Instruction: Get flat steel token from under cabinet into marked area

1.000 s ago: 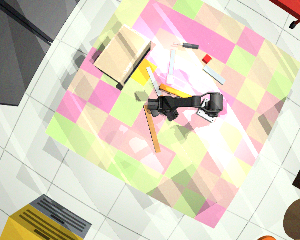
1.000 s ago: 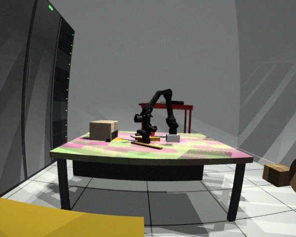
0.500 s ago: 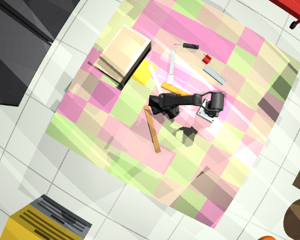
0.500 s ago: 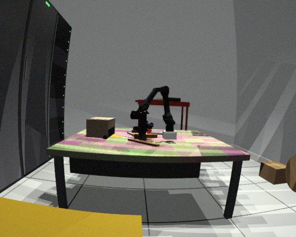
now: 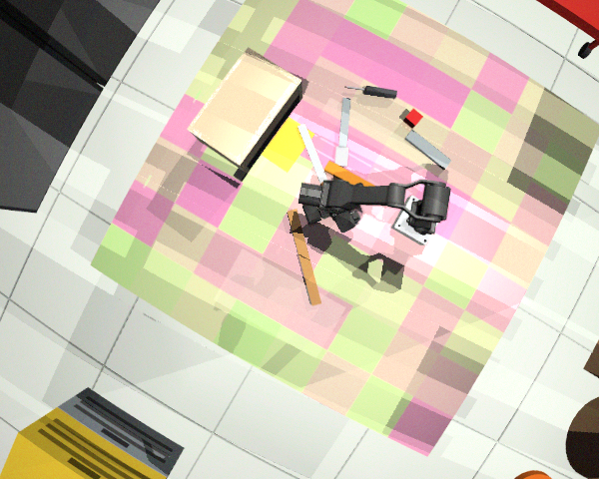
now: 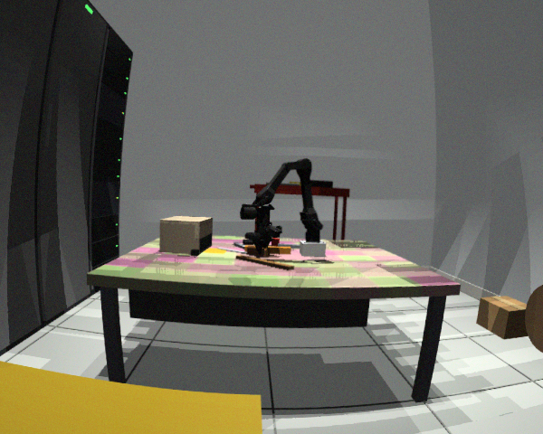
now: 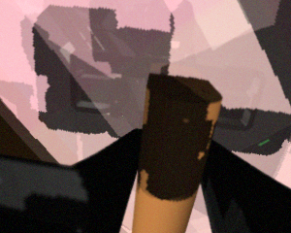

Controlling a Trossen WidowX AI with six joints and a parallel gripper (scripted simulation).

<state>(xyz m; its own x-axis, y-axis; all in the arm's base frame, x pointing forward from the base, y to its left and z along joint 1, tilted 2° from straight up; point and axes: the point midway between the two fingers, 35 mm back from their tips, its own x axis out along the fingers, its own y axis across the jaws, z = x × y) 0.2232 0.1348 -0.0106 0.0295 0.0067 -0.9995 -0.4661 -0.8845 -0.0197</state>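
The orange bar lies 10 cm to the right of my gripper tip and 1 cm behind it. Round my gripper tip: grey bar: 34 cm to the right, 11 cm behind; grey tool: 18 cm to the right, 12 cm ahead; red cube: 38 cm to the right, 1 cm behind, 1 cm above.
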